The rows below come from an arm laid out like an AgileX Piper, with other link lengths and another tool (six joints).
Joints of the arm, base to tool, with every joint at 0 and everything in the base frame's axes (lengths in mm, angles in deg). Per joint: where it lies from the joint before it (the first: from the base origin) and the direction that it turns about. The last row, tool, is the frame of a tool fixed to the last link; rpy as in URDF.
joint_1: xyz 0 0 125.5 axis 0 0 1
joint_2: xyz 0 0 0 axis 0 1 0
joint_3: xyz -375.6 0 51.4 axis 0 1 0
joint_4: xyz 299.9 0 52.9 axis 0.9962 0 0.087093
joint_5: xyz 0 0 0 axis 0 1 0
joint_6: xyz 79.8 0 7 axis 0.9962 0 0.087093
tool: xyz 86.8 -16 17.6 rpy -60.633 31.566 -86.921
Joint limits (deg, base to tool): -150..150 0..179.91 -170..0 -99.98..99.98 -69.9..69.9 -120..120
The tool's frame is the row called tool.
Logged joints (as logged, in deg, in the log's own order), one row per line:
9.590, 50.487, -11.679, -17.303, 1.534, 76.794
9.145, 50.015, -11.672, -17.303, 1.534, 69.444
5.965, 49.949, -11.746, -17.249, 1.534, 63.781
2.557, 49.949, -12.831, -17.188, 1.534, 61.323
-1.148, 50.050, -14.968, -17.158, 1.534, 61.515
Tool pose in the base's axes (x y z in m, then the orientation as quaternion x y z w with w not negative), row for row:
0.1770, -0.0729, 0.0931, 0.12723, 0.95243, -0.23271, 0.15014
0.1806, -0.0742, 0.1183, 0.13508, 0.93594, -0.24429, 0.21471
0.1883, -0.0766, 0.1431, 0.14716, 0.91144, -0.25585, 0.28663
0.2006, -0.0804, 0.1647, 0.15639, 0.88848, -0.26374, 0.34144
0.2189, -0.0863, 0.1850, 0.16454, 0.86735, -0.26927, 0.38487
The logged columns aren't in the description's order. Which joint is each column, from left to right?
Columns, left to right: joint_5, joint_6, joint_3, joint_1, joint_4, joint_2.
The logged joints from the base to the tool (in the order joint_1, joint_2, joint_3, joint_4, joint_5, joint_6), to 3 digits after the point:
-17.303, 76.794, -11.679, 1.534, 9.590, 50.487
-17.303, 69.444, -11.672, 1.534, 9.145, 50.015
-17.249, 63.781, -11.746, 1.534, 5.965, 49.949
-17.188, 61.323, -12.831, 1.534, 2.557, 49.949
-17.158, 61.515, -14.968, 1.534, -1.148, 50.050

